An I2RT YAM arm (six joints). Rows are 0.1 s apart.
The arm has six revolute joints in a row. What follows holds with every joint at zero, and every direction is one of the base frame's. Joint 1 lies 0.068 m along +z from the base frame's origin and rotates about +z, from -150 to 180 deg. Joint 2 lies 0.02 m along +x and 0.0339 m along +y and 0.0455 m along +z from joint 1 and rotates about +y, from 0 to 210 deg. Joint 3 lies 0.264 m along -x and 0.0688 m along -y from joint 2 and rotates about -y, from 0 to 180 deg. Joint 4 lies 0.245 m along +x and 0.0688 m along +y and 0.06 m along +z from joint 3 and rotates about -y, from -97 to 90 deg. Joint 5 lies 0.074 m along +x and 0.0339 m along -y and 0.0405 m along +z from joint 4 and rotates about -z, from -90 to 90 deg. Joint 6 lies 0.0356 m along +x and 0.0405 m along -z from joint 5 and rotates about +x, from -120 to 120 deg. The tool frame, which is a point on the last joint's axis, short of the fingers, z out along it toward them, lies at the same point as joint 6; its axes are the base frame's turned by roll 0, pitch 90 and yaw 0 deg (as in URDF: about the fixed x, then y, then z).
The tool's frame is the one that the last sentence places.
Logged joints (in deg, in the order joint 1, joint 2, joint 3, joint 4, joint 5, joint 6), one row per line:
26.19, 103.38, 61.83, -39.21, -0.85, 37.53
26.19, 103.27, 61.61, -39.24, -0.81, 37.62
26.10, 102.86, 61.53, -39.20, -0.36, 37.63
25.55, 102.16, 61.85, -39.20, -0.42, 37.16
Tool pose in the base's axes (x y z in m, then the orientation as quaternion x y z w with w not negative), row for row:
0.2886, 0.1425, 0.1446, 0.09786, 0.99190, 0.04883, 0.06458
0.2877, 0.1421, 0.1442, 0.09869, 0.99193, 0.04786, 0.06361
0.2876, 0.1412, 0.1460, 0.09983, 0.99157, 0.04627, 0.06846
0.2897, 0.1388, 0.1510, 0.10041, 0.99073, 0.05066, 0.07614
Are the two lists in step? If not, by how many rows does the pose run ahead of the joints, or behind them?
They are in step.
